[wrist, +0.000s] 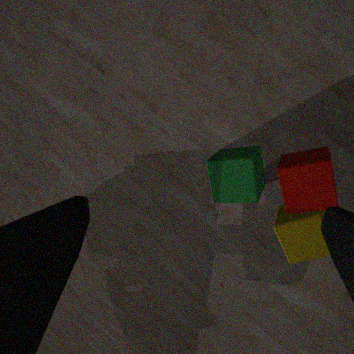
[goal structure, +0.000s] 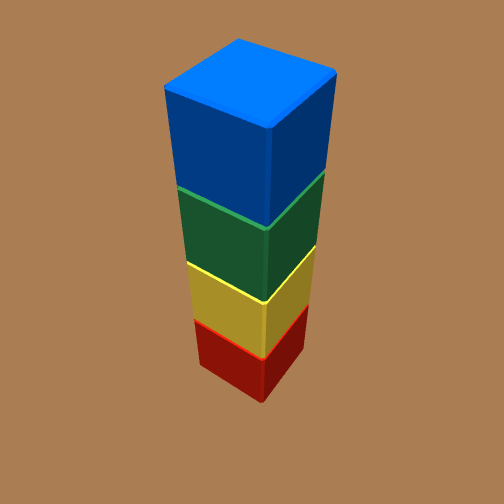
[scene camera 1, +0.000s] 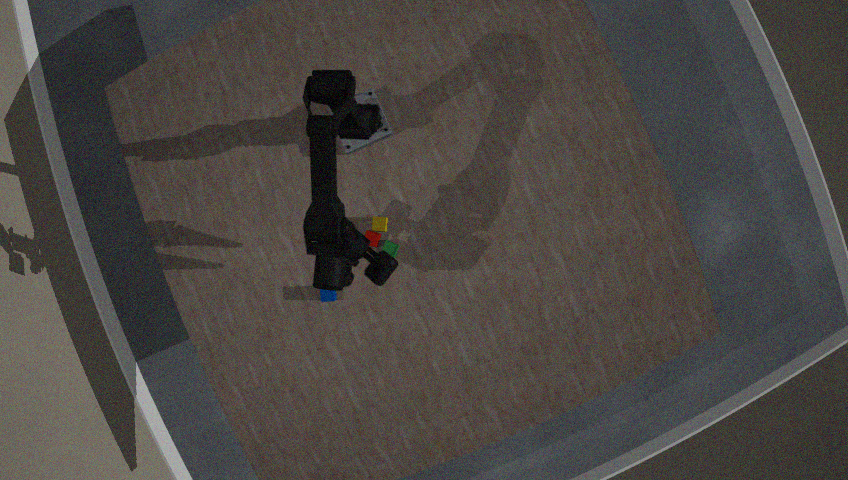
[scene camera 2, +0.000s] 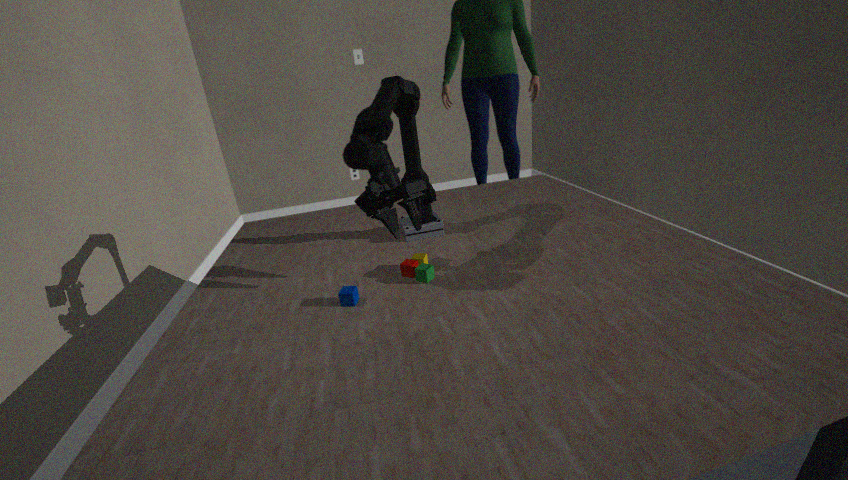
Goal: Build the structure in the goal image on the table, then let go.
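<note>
A red block [scene camera 1: 373, 238] [scene camera 2: 408, 268] [wrist: 307, 182], a green block [scene camera 1: 390, 248] [scene camera 2: 424, 273] [wrist: 237, 177] and a yellow block [scene camera 1: 379, 224] [scene camera 2: 421, 258] [wrist: 302, 235] sit close together on the surface. In the wrist view the yellow one is right beside the red one, and a narrow gap separates green from red. A blue block [scene camera 1: 327, 295] [scene camera 2: 348, 296] sits apart, partly covered by the arm in scene camera 1. My gripper [scene camera 2: 408, 231] [wrist: 208, 213] is open and empty, raised above the surface. In the wrist view, green shows between its fingers and the right fingertip overlaps the yellow block's edge.
The arm's grey base plate [scene camera 1: 363, 142] [scene camera 2: 425, 230] is behind the blocks. A person in a green top [scene camera 2: 487, 41] stands by the back wall. White skirting [scene camera 2: 297, 209] runs along the walls. Long arm shadows cross the wooden surface.
</note>
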